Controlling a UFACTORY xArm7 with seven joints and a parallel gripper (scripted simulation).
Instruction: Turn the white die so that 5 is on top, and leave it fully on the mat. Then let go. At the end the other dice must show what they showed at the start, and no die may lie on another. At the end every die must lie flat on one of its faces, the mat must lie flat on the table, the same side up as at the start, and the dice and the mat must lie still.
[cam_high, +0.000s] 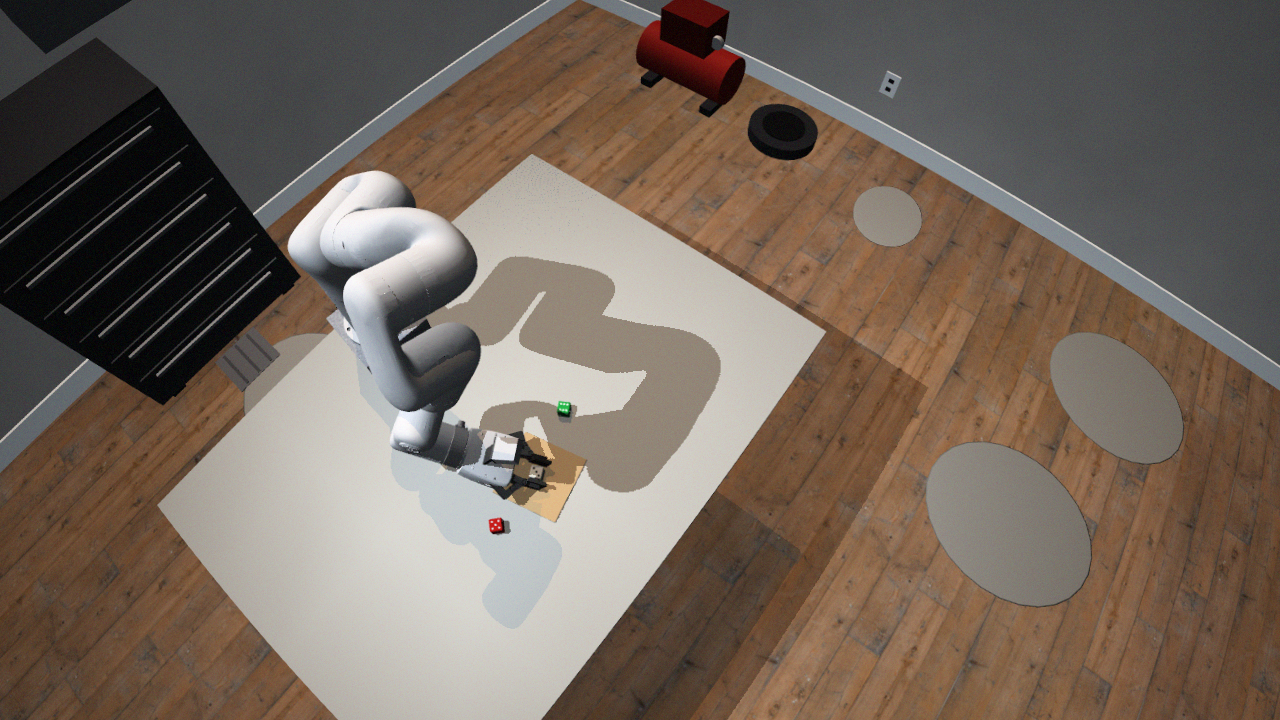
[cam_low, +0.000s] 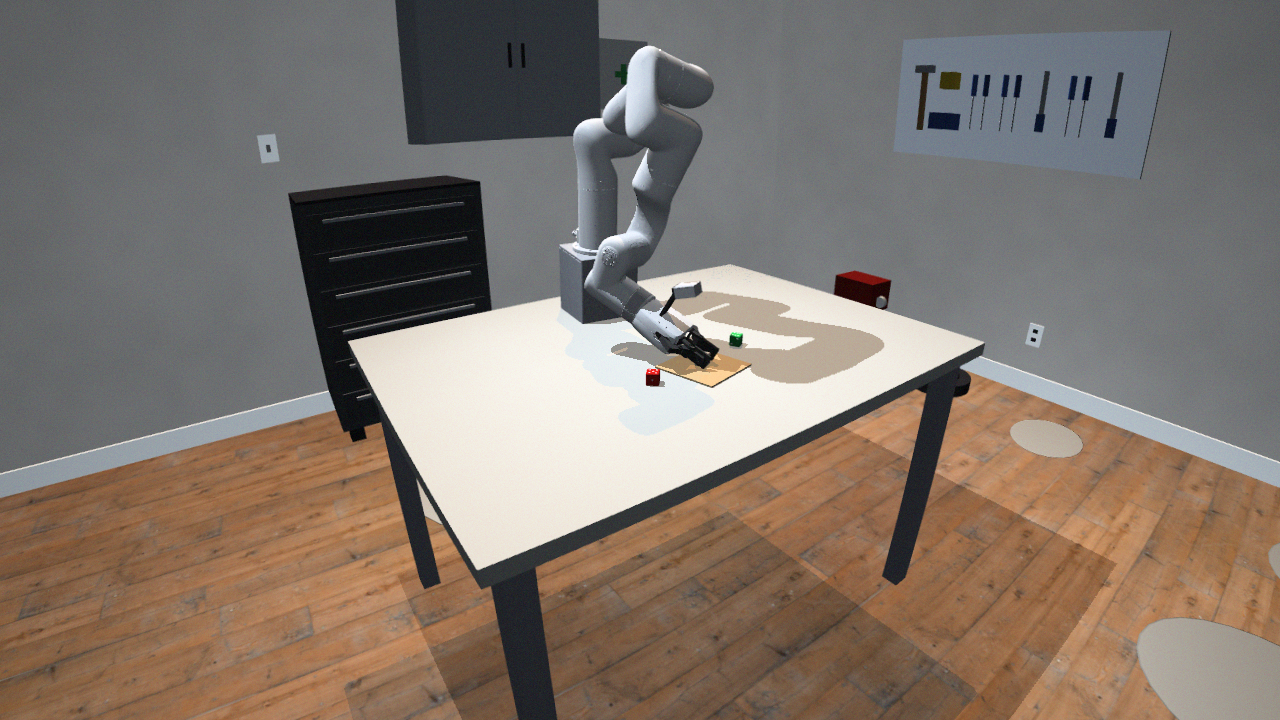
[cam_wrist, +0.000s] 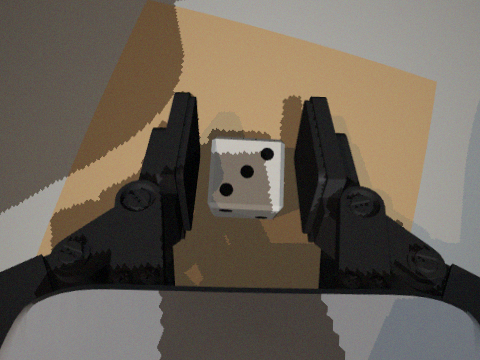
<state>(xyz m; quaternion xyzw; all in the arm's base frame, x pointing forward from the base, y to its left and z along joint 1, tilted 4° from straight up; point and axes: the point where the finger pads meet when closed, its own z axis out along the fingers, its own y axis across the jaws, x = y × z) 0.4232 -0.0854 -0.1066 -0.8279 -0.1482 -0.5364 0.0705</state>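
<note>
The white die is 1 cm below my hand. Also, from my hand: green die 3 cm behind, 14 cm to the left, 2 cm below; red die 2 cm behind, 13 cm to the right, 2 cm below; tan mat 3 cm below.
</note>
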